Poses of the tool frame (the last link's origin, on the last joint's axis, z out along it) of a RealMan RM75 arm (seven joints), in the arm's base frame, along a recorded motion.
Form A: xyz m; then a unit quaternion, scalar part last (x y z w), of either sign.
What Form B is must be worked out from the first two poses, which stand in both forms.
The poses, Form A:
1: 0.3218 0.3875 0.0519 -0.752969 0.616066 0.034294 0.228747
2: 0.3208 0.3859 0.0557 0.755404 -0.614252 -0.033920 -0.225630
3: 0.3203 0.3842 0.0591 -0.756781 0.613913 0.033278 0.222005
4: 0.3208 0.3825 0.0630 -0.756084 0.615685 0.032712 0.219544
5: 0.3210 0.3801 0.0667 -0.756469 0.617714 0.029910 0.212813
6: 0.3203 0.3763 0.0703 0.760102 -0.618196 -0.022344 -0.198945
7: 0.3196 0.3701 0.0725 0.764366 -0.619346 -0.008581 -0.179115
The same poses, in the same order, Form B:
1: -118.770 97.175 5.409 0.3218 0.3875 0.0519
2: -119.350 97.048 5.359 0.3208 0.3859 0.0557
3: -119.796 97.180 5.268 0.3203 0.3842 0.0591
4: -119.841 97.588 5.185 0.3208 0.3825 0.0630
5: -120.331 98.259 4.758 0.3210 0.3801 0.0667
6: -121.808 99.068 3.581 0.3203 0.3763 0.0703
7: -123.814 100.324 1.390 0.3196 0.3701 0.0725
